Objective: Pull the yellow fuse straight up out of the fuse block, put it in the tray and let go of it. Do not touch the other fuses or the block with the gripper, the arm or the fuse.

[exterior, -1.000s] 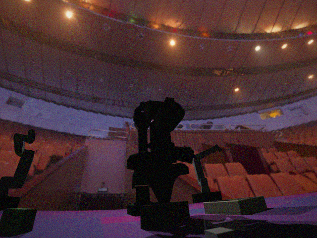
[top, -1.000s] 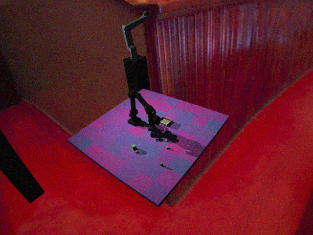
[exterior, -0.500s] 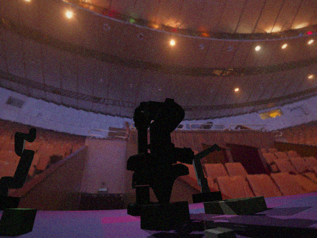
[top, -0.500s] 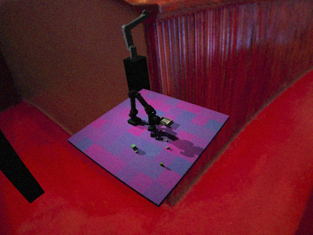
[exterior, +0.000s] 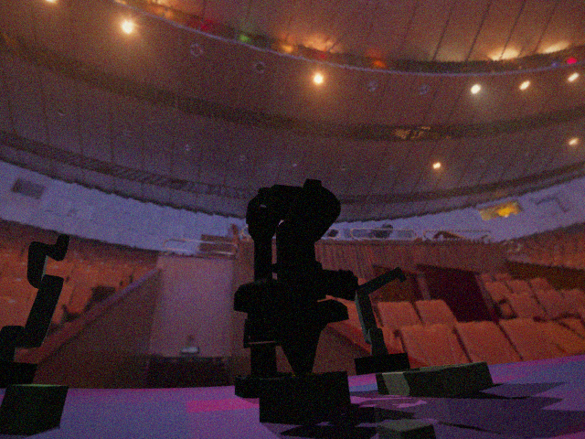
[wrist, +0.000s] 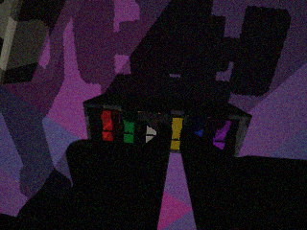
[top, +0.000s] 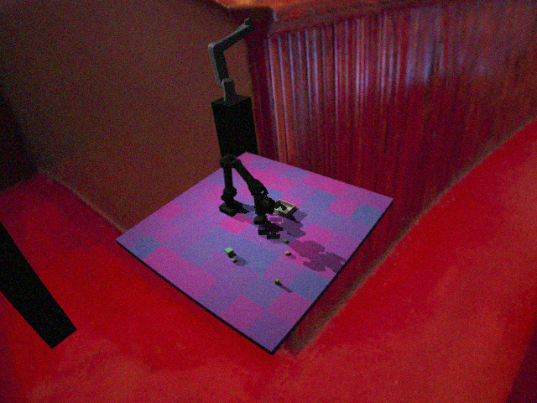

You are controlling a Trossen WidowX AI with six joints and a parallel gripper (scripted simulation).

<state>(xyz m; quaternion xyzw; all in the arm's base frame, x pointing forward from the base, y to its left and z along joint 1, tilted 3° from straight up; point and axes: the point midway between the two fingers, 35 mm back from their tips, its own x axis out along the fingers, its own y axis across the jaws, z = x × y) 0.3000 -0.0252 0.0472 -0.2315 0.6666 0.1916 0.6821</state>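
Now: gripper tip 1 cm past the pale square tray, 21 cm to the right of it and 4 cm above it. Also, from my gripper tip: yellow fuse 1 cm below; then green cube 1 cm behind, 27 cm to the right, 2 cm below.
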